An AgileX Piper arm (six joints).
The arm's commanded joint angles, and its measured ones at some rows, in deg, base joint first. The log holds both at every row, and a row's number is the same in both.
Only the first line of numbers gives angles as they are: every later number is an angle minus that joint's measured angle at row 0.
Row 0, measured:
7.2 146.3 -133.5 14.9 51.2 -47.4
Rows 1 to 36, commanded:
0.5 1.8 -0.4 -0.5 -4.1 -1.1
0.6 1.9 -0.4 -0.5 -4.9 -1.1
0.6 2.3 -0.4 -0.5 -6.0 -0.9
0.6 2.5 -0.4 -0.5 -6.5 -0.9
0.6 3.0 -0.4 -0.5 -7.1 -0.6
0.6 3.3 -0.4 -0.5 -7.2 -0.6
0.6 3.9 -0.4 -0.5 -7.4 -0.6
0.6 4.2 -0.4 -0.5 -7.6 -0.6
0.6 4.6 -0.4 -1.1 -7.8 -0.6
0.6 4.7 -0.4 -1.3 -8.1 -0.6
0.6 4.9 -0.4 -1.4 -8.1 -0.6
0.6 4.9 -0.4 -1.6 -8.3 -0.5
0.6 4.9 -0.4 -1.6 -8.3 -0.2
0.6 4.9 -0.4 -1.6 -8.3 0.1
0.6 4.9 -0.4 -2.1 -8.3 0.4
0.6 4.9 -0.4 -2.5 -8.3 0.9
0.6 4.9 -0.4 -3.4 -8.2 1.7
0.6 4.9 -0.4 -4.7 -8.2 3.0
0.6 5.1 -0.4 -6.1 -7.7 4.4
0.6 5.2 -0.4 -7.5 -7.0 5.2
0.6 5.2 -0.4 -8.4 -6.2 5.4
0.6 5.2 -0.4 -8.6 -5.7 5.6
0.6 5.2 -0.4 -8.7 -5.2 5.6
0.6 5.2 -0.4 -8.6 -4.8 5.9
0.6 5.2 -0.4 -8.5 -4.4 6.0
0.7 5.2 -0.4 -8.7 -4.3 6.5
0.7 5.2 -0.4 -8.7 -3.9 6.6
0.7 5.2 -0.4 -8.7 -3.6 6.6
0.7 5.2 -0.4 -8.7 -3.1 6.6
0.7 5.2 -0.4 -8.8 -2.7 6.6
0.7 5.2 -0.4 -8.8 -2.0 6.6
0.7 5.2 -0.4 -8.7 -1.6 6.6
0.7 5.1 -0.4 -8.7 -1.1 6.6
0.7 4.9 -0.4 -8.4 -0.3 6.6
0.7 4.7 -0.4 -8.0 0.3 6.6
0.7 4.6 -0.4 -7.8 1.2 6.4
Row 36, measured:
0.9 4.5 -0.6 -5.8 -4.4 7.2
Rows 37 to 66, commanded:
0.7 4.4 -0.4 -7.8 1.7 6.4
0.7 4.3 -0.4 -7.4 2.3 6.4
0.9 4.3 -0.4 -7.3 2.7 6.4
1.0 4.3 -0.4 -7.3 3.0 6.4
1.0 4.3 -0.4 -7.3 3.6 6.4
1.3 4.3 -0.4 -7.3 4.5 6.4
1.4 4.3 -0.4 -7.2 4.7 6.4
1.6 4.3 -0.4 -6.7 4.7 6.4
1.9 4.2 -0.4 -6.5 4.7 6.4
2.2 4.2 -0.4 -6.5 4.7 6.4
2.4 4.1 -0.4 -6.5 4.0 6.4
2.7 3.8 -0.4 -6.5 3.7 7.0
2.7 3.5 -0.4 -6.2 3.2 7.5
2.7 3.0 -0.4 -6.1 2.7 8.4
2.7 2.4 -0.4 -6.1 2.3 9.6
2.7 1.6 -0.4 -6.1 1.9 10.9
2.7 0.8 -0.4 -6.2 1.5 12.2
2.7 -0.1 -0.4 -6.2 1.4 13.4
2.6 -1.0 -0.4 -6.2 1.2 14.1
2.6 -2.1 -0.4 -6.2 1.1 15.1
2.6 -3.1 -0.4 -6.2 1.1 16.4
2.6 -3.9 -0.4 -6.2 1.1 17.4
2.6 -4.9 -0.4 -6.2 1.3 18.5
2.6 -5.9 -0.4 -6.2 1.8 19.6
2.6 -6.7 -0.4 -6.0 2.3 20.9
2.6 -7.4 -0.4 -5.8 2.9 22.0
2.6 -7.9 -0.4 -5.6 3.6 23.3
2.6 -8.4 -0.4 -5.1 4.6 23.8
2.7 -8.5 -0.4 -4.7 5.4 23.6
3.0 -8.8 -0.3 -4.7 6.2 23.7
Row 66, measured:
2.5 -7.0 -0.3 -5.7 3.0 21.9
